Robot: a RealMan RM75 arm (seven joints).
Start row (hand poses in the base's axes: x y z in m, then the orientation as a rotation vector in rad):
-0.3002, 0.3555, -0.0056, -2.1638, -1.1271, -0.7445
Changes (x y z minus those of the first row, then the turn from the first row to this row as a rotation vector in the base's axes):
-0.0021, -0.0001, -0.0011, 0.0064, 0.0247, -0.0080
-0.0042, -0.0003, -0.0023, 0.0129, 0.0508, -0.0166
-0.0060, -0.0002, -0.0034, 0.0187, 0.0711, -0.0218
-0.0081, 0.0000, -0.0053, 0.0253, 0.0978, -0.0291
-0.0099, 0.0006, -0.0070, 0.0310, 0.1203, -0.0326
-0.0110, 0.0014, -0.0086, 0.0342, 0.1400, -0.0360
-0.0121, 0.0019, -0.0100, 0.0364, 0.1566, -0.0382
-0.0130, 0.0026, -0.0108, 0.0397, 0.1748, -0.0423
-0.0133, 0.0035, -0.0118, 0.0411, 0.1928, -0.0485
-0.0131, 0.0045, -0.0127, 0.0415, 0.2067, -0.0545
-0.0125, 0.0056, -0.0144, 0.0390, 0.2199, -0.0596
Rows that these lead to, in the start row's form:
-0.3023, 0.3554, -0.0067, -2.1676, -1.1027, -0.7220
-0.3044, 0.3552, -0.0079, -2.1715, -1.0769, -0.6982
-0.3062, 0.3553, -0.0090, -2.1727, -1.0579, -0.6795
-0.3083, 0.3555, -0.0109, -2.1750, -1.0331, -0.6546
-0.3101, 0.3561, -0.0126, -2.1747, -1.0147, -0.6326
-0.3112, 0.3569, -0.0142, -2.1760, -0.9993, -0.6128
-0.3123, 0.3574, -0.0156, -2.1769, -0.9873, -0.5957
-0.3132, 0.3581, -0.0164, -2.1782, -0.9719, -0.5780
-0.3135, 0.3590, -0.0174, -2.1823, -0.9556, -0.5606
-0.3133, 0.3600, -0.0183, -2.1866, -0.9421, -0.5474
-0.3127, 0.3611, -0.0200, -2.1927, -0.9315, -0.5334

